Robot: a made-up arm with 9 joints.
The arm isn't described. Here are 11 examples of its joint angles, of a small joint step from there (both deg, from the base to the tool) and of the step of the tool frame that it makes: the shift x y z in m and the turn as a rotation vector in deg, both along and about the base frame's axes.
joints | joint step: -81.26 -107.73 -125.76 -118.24 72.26 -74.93 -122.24 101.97 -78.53 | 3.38 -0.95 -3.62 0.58 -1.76 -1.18 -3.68 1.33 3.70
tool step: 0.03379 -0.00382 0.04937 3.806 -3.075 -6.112
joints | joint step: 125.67 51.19 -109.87 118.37 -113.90 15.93 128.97 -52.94 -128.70 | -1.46 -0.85 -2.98 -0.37 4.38 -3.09 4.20 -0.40 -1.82
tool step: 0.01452 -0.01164 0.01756 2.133 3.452 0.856
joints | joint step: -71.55 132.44 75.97 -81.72 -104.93 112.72 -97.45 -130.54 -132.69 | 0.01 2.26 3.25 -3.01 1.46 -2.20 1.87 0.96 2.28
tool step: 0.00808 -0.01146 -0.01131 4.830 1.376 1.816
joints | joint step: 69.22 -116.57 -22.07 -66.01 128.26 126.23 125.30 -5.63 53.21 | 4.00 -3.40 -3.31 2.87 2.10 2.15 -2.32 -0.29 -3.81
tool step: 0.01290 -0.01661 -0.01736 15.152 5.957 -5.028
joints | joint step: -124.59 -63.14 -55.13 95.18 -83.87 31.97 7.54 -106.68 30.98 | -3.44 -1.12 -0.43 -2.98 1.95 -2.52 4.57 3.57 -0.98
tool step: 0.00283 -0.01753 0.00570 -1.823 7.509 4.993
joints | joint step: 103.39 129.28 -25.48 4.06 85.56 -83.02 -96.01 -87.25 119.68 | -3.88 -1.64 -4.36 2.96 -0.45 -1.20 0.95 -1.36 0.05
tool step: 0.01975 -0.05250 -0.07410 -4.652 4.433 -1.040
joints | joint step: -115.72 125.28 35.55 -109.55 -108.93 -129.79 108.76 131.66 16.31 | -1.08 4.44 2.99 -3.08 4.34 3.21 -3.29 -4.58 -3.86
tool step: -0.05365 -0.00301 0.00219 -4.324 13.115 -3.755
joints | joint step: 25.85 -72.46 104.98 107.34 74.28 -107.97 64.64 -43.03 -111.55 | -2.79 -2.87 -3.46 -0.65 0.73 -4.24 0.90 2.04 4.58
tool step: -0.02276 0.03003 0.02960 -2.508 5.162 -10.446
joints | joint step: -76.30 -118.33 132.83 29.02 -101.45 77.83 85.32 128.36 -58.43 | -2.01 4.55 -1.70 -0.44 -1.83 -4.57 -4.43 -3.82 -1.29
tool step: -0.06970 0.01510 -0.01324 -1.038 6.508 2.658
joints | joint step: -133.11 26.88 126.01 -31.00 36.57 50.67 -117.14 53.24 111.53 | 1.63 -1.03 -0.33 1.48 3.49 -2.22 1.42 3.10 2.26
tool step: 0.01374 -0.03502 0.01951 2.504 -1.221 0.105
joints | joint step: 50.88 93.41 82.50 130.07 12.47 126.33 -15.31 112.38 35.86 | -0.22 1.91 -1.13 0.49 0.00 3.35 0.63 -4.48 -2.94
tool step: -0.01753 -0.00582 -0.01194 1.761 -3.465 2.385
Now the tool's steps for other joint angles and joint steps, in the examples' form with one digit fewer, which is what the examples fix.
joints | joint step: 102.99 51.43 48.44 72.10 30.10 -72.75 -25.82 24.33 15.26 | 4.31 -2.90 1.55 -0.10 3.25 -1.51 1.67 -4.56 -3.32
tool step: -0.0254 0.0254 0.0749 4.26 6.19 -4.69
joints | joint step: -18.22 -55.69 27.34 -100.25 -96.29 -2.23 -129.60 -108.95 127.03 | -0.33 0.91 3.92 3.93 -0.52 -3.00 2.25 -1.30 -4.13
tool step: -0.0167 -0.0369 -0.0124 -9.33 -0.95 -2.86
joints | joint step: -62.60 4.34 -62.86 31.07 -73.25 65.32 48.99 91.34 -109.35 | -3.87 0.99 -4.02 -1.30 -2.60 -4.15 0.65 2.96 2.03
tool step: 0.1052 0.0335 -0.0378 1.05 6.30 -6.61
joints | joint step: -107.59 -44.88 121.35 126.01 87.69 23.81 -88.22 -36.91 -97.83 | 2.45 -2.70 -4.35 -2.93 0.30 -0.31 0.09 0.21 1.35
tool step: -0.0226 -0.0613 0.0140 4.55 -4.71 -2.32
